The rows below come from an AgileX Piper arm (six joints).
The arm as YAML. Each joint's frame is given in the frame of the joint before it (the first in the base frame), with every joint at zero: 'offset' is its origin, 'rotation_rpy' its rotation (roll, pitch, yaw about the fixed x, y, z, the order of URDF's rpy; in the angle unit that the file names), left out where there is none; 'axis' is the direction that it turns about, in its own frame. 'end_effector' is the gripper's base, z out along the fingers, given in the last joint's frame.
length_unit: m
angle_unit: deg
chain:
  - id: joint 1
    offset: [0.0, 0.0, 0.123]
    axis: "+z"
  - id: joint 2
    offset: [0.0, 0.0, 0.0]
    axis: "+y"
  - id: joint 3
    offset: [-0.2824, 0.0, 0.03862]
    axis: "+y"
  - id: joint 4
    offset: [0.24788, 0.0, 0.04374]
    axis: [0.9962, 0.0, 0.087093]
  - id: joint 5
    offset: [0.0, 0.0, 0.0]
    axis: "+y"
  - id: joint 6
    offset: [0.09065, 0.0, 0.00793]
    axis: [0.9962, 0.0, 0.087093]
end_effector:
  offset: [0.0, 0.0, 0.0]
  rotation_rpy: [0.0, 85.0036, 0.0]
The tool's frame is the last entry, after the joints.
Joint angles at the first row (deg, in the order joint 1, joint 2, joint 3, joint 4, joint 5, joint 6):
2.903, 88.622, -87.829, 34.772, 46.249, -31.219
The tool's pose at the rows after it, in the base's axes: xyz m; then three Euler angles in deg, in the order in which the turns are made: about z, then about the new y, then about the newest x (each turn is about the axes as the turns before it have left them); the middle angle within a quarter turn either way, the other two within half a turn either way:
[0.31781 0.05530 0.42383 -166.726 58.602 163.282]
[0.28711 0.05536 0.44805 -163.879 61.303 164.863]
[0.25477 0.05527 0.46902 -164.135 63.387 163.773]
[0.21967 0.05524 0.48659 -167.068 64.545 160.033]
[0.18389 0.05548 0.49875 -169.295 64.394 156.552]
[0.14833 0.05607 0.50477 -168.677 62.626 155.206]
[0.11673 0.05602 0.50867 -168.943 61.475 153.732]
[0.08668 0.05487 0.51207 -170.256 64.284 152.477]
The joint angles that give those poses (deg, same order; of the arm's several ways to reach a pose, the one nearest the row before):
2.902, 83.742, -87.831, 35.123, 48.385, -31.004
2.903, 78.642, -87.828, 35.120, 51.117, -30.875
2.902, 73.597, -87.830, 35.119, 53.911, -29.020
2.902, 68.455, -87.830, 35.119, 57.292, -25.716
2.905, 63.554, -87.828, 35.118, 61.703, -22.338
2.901, 59.038, -87.830, 35.171, 67.692, -19.540
2.907, 54.990, -87.831, 35.244, 72.319, -16.761
2.903, 50.171, -86.628, 35.484, 72.627, -15.576

